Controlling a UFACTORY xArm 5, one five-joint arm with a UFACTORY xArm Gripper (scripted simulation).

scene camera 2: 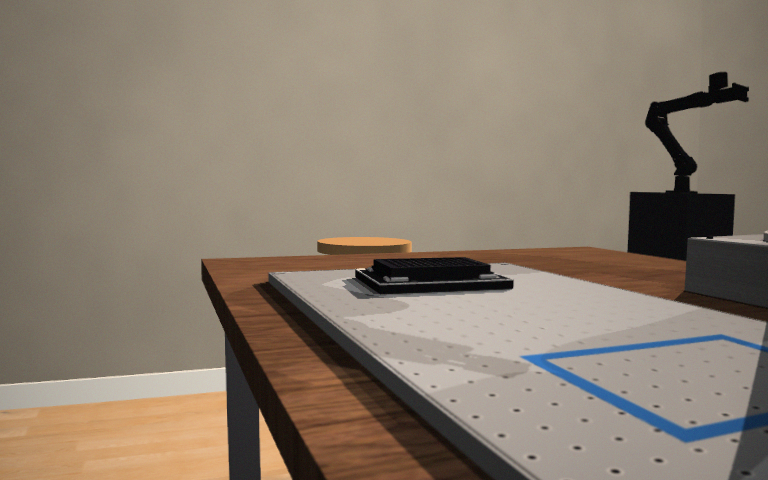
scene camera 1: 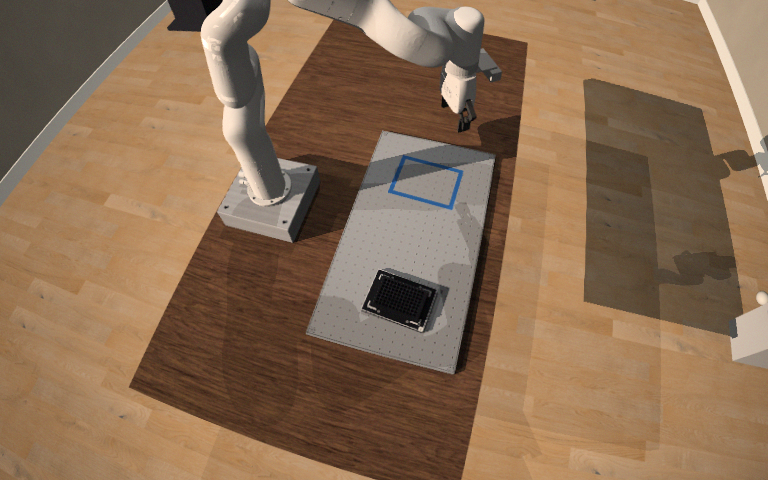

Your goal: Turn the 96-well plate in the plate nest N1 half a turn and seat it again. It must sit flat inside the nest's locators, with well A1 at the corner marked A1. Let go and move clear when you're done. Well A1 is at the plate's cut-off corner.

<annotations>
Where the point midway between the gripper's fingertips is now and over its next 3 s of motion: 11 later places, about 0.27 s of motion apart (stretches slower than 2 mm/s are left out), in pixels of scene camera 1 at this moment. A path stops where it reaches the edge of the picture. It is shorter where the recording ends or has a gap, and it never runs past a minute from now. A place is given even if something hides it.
The gripper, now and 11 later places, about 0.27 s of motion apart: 455, 117; 452, 123; 448, 128; 443, 134; 438, 139; 432, 145; 426, 153; 423, 166; 420, 181; 417, 197; 414, 213; 411, 228
</annotations>
